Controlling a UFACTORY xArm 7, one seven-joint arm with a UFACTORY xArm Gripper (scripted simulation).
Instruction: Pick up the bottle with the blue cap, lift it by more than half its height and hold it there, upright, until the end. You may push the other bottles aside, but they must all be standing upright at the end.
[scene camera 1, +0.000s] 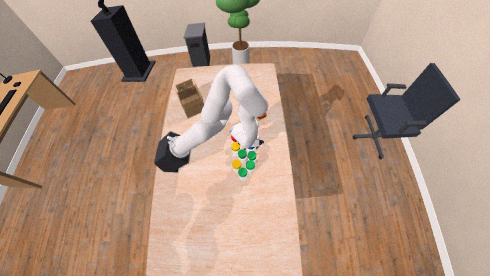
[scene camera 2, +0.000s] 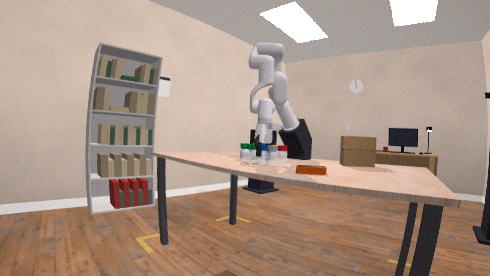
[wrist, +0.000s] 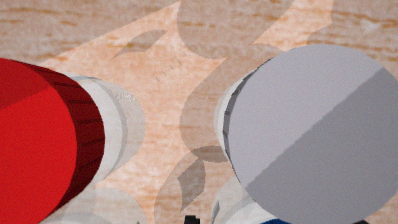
Note:
In view: a cardboard box (scene camera 2: 360, 151), a grey-capped bottle (wrist: 304, 130) and a red-capped bottle (wrist: 69, 136).
The wrist view misses the cardboard box: it is out of frame.

